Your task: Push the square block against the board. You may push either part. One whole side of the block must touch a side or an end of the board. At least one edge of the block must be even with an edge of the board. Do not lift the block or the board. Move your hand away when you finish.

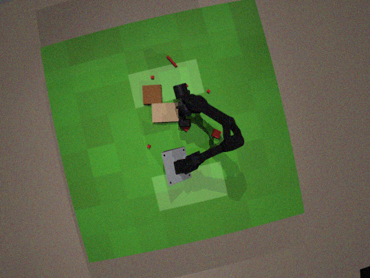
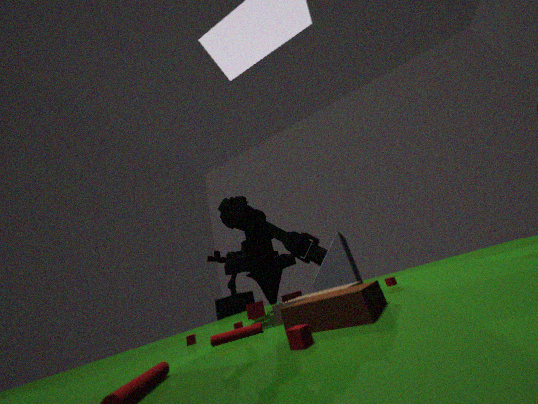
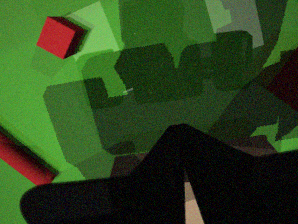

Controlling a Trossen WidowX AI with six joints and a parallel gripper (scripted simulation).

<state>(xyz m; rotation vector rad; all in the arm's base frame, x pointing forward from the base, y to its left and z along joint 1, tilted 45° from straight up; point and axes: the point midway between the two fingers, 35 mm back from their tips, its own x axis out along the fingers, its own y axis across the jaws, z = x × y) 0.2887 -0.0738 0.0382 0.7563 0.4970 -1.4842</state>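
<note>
Now: gripper tip 10 mm short of the tan board, 100 mm to the right of it and 10 mm above it. From my gripper tip the other things lie so: brown square block 120 mm ahead, 150 mm to the left, 10 mm below.
</note>
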